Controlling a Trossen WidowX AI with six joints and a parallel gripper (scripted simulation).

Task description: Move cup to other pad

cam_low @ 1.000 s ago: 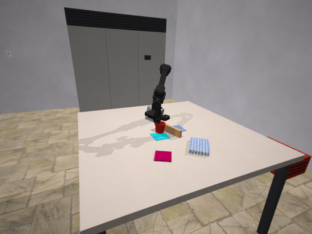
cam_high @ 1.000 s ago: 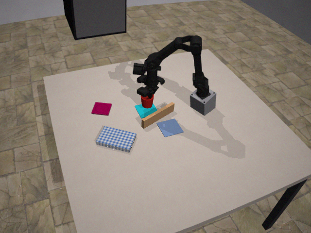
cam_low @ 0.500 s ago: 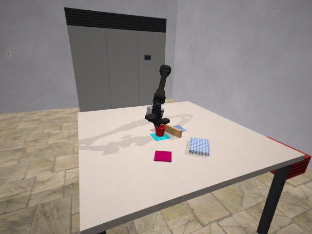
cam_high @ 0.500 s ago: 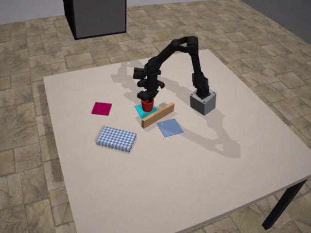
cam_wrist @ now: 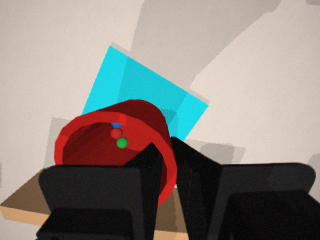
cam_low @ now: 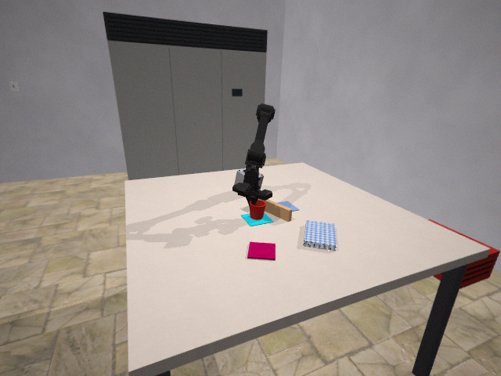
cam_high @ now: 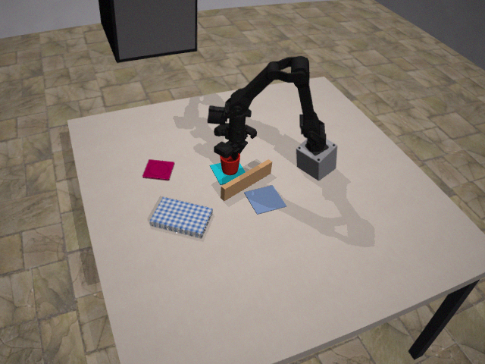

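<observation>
Now: hand 3 cm short of the red cup, 1 cm to the right of it and 5 cm above it. Also, from my hand: green marble (4 cm ahead, 3 cm to the left, 6 cm below); then wooden bar (1 cm ahead, 11 cm to the left, 6 cm below); then red marble (4 cm ahead, 2 cm to the left, 6 cm below).
</observation>
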